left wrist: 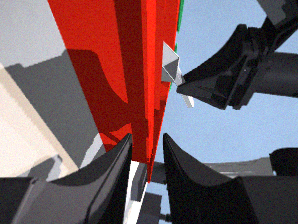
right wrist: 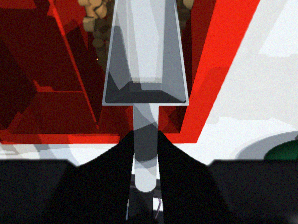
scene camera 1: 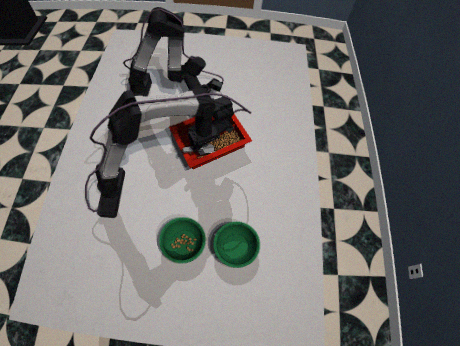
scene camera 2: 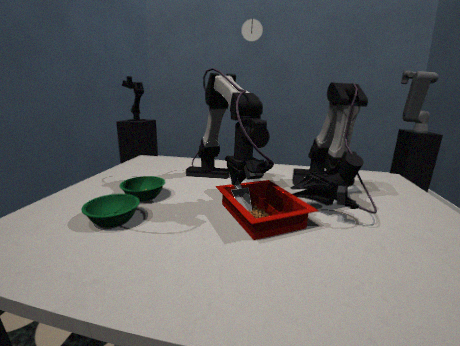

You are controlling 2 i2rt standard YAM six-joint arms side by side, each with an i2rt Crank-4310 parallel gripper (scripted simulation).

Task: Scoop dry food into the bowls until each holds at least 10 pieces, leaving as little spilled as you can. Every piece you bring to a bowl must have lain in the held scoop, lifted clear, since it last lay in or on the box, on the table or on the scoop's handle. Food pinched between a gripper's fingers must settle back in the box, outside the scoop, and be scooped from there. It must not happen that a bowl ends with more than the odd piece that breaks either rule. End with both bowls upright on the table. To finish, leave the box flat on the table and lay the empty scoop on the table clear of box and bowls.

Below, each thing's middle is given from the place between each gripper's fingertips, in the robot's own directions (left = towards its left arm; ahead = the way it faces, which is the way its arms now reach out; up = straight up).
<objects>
The grey scoop (left wrist: pixel 170 60) is 30 mm ahead of my right hand, 20 mm to the left of it and 30 mm below it. From my right hand the other things lie so: red box (scene camera 1: pixel 243 135) 50 mm ahead, 90 mm to the left, 40 mm below.
Now: left hand (scene camera 2: pixel 291 191) 10 cm to the left of the red box, 7 cm short of it and 2 cm above it. Round my left hand: grey scoop: 17 cm to the right, 4 cm ahead, 1 cm below.
</objects>
